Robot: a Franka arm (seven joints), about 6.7 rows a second.
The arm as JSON. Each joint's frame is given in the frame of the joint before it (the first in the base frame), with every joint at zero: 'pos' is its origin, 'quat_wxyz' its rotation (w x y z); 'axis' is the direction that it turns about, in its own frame. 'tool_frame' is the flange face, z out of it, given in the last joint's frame.
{
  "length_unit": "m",
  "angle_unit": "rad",
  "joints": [
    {
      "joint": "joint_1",
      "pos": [
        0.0,
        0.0,
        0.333
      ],
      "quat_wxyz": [
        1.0,
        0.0,
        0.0,
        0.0
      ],
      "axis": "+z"
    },
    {
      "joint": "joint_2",
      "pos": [
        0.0,
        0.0,
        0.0
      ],
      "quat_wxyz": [
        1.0,
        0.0,
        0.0,
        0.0
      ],
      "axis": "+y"
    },
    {
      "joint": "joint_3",
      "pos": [
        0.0,
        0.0,
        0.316
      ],
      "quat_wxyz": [
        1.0,
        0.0,
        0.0,
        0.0
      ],
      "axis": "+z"
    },
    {
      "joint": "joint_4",
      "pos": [
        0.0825,
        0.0,
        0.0
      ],
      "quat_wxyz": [
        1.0,
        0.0,
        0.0,
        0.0
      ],
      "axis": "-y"
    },
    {
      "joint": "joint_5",
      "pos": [
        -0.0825,
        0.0,
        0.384
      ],
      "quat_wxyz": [
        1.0,
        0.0,
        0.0,
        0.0
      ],
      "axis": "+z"
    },
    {
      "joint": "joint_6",
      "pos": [
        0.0,
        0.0,
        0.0
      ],
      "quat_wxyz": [
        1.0,
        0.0,
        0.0,
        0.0
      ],
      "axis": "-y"
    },
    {
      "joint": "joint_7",
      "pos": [
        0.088,
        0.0,
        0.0
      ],
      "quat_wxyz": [
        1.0,
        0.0,
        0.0,
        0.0
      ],
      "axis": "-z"
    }
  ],
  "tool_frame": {
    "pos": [
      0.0,
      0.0,
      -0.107
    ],
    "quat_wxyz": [
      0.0,
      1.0,
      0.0,
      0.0
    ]
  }
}
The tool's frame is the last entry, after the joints.
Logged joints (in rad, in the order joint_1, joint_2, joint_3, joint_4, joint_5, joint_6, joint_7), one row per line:
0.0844 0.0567 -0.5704 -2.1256 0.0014 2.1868 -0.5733
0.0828 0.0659 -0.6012 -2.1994 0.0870 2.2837 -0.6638
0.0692 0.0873 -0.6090 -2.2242 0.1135 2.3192 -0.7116
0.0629 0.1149 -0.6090 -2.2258 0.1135 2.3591 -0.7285
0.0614 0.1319 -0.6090 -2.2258 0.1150 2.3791 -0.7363
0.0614 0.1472 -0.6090 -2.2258 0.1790 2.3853 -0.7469
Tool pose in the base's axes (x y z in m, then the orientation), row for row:
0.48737 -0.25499 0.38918 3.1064 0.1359 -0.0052
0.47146 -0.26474 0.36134 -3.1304 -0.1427 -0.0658
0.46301 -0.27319 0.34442 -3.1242 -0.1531 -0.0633
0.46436 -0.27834 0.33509 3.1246 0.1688 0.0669
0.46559 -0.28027 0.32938 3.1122 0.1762 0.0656
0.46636 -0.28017 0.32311 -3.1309 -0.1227 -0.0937
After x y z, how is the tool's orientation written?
As a rotation vector, in radians.
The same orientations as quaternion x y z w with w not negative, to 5 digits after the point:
0.99891 0.04370 -0.00167 0.01611
-0.99874 -0.04553 -0.02099 0.00363
-0.99858 -0.04893 -0.02023 0.00650
0.99830 0.05393 0.02137 0.00586
0.99811 0.05651 0.02104 0.01186
-0.99878 -0.03914 -0.02989 0.00344

